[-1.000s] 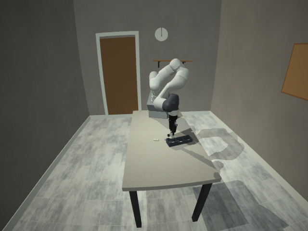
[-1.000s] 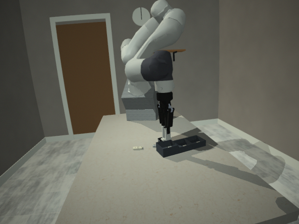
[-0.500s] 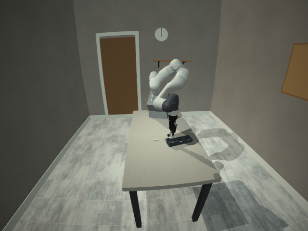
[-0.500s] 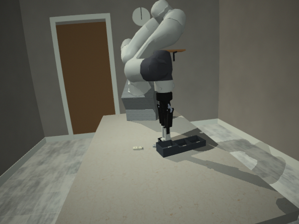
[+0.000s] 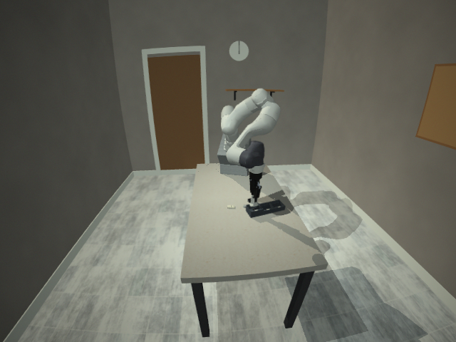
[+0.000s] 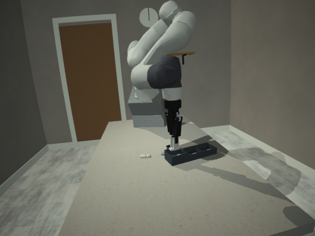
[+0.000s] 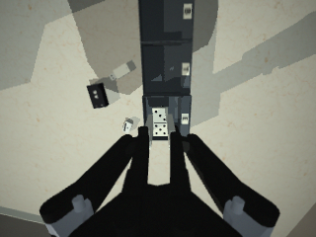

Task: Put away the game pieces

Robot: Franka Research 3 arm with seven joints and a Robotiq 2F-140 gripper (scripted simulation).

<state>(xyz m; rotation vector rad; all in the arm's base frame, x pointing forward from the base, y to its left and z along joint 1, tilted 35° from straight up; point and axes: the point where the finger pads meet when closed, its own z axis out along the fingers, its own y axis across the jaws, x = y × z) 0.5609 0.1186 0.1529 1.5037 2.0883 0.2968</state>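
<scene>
The black die is 1 cm to the left of my hand and 7 cm below it. Round my hand: dark three-part bin: 1 cm behind, 8 cm to the left, 7 cm below; then black box: 13 cm behind, 1 cm to the right, 8 cm below; then white usb stick: 10 cm behind, 6 cm to the left, 9 cm below.
</scene>
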